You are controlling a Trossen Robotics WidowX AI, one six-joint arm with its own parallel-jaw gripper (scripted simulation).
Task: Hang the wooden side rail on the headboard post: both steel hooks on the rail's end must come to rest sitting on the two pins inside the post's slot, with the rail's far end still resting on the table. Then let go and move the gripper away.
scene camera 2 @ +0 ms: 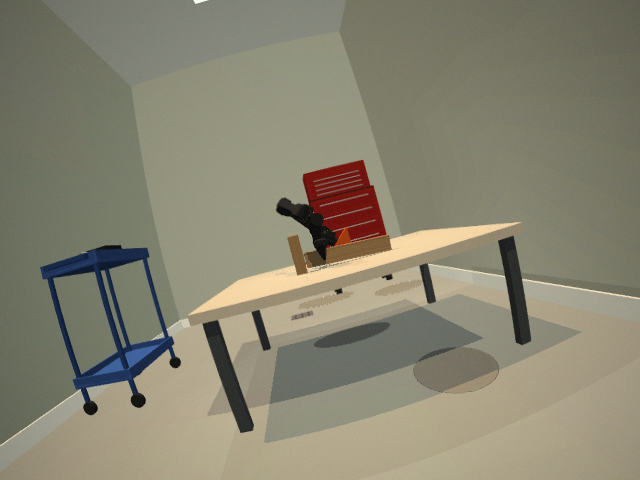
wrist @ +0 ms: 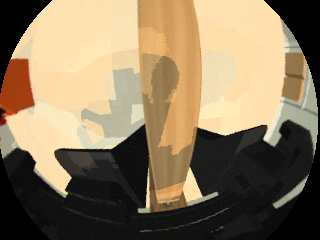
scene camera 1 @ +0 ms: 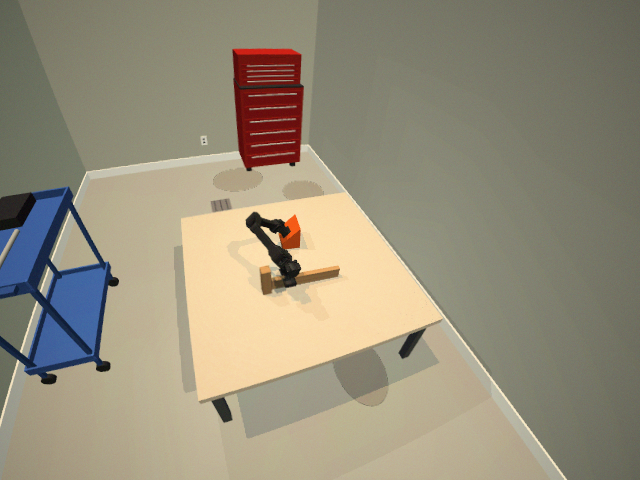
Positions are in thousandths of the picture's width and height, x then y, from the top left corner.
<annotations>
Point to a wooden side rail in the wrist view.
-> At 530,194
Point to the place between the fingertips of my gripper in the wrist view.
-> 505,523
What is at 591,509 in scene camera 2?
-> A wooden side rail.
</annotations>
